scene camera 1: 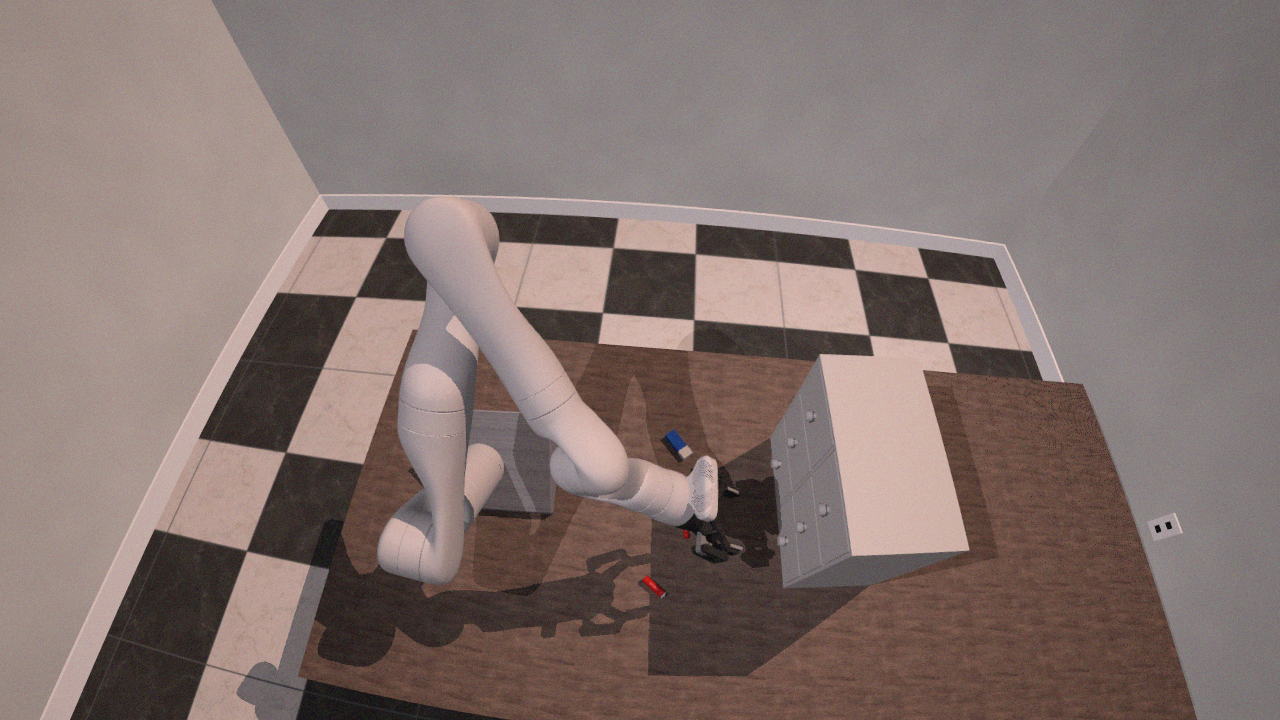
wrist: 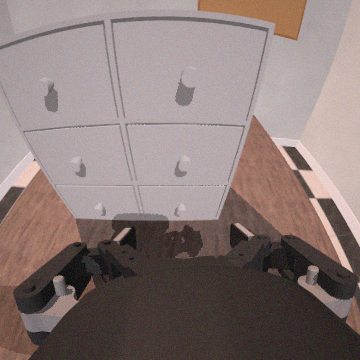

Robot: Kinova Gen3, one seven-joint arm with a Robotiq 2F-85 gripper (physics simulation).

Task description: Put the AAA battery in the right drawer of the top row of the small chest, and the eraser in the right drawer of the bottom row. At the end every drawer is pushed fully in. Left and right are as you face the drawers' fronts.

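Frame: origin at the arm's base, x down, y ahead, z right, level; centimetres.
Where they show: gripper, between the fingertips: (scene camera 1: 737,522) (wrist: 182,236); arm's base, origin of its link: (scene camera 1: 481,465).
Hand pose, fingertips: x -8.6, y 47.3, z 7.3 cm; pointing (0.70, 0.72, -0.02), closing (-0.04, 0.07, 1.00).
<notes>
Each offset is from my fingertips to the centre of the thing. "pt": to the spot under its first point. Level surfaces: height alone.
The small chest (scene camera 1: 895,456) (wrist: 123,75) has two columns of three drawers, all flush. Its top right drawer @(pt dx -10.3, dy +12.2, dz +4.3 cm) (scene camera 1: 832,539) (wrist: 150,60) and bottom right drawer @(dx +11.4, dy +19.6, dz -0.8 cm) (scene camera 1: 787,562) (wrist: 160,200) have round knobs. The blue and white eraser @(dx +16.3, dy -9.7, dz -19.6 cm) (scene camera 1: 677,445) lies on the table behind the gripper in the scene view. A red stick-like item @(dx +16.2, dy -12.0, dz +9.7 cm) (scene camera 1: 654,586) lies nearer the camera. A second red item @(dx +16.4, dy -7.1, dz -2.5 cm) (scene camera 1: 686,533) is mostly hidden by the gripper; I cannot tell which is the AAA battery. My gripper (scene camera 1: 733,519) (wrist: 182,236) is open and empty, pointing at the chest, a short gap from the lower fronts.
A grey block (scene camera 1: 528,438) stands on the wooden table @(dx +16.9 cm) (scene camera 1: 1056,501) by the arm's base. The arm reaches across from the left in the scene view. An orange board (wrist: 255,15) hangs on the wall behind the chest.
</notes>
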